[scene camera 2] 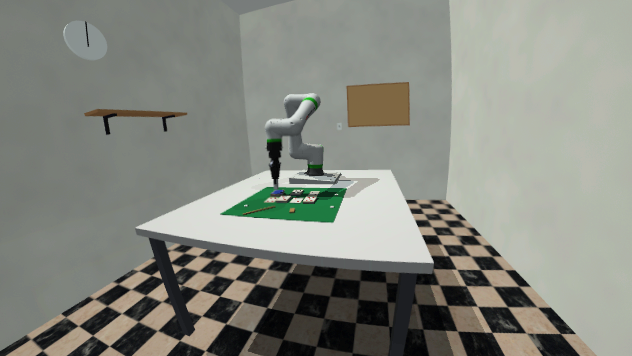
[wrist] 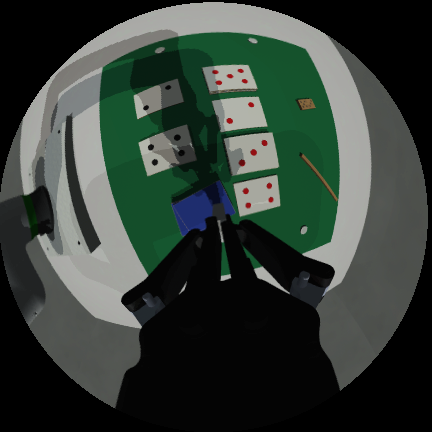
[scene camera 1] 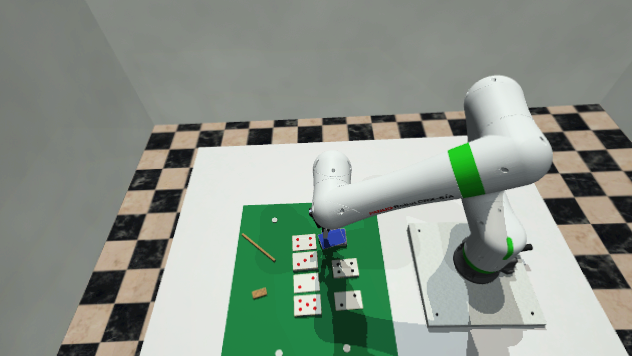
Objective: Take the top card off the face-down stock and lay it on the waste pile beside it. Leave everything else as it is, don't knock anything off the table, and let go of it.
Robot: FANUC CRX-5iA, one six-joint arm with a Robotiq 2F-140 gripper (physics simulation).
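Frame: origin at the arm's base, x ahead, y left, z up, level; metres.
Seen in the pictures: gripper, fingertip midpoint: [scene camera 2: 276,189] [wrist: 219,211] [scene camera 1: 325,235]; arm's base, origin of the base link: [scene camera 2: 315,174] [wrist: 44,209] [scene camera 1: 475,262].
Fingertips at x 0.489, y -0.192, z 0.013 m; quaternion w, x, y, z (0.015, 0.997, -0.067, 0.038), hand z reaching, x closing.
Pixels of each thing's top centre, then the offset from my fingertips to it. Level surfaces: height alone.
- face-down stock, middle of its top: [wrist: 204,208] [scene camera 1: 331,238] [scene camera 2: 278,191] dx -0.023, dy +0.004, dz -0.024 m
- face-up card with several black dots, middle of its top: [wrist: 165,149] [scene camera 1: 345,267] dx -0.050, dy +0.122, dz -0.033 m
- card with two black dots, middle of its top: [wrist: 156,96] [scene camera 1: 348,300] dx -0.036, dy +0.233, dz -0.042 m
- nearest, middle of its top: [wrist: 258,195] [scene camera 1: 304,242] dx +0.080, dy -0.010, dz -0.042 m
- thin brown stick, middle of its top: [wrist: 323,179] [scene camera 1: 258,246] dx +0.253, dy -0.022, dz -0.038 m
- small tan block, middle of its top: [wrist: 306,103] [scene camera 1: 259,292] dx +0.257, dy +0.156, dz -0.037 m
- green mat, its level: dz -0.046 m
The face-down stock [scene camera 1: 336,237] [scene camera 2: 278,193] [wrist: 192,210] is a blue-backed pile on the green mat. A thin line near one end in the wrist view suggests its top card is slightly shifted. My gripper [scene camera 1: 325,233] [scene camera 2: 275,188] [wrist: 219,211] is shut and empty, its tips at the stock's end nearest the red-dot cards; whether they touch the top is unclear. A face-up card with several black dots [scene camera 1: 345,268] [wrist: 167,150] lies beside the stock, and a card with two black dots [scene camera 1: 348,300] [wrist: 159,99] lies beyond it. Which one is the waste pile is not certain.
Red-dot cards form a row, the nearest [scene camera 1: 304,242] [wrist: 257,195] close beside the stock. A thin brown stick [scene camera 1: 258,247] [wrist: 319,177], a small tan block [scene camera 1: 259,293] [wrist: 306,104] and white discs [scene camera 1: 274,220] [wrist: 303,230] lie on the green mat [scene camera 1: 240,325] [scene camera 2: 315,212].
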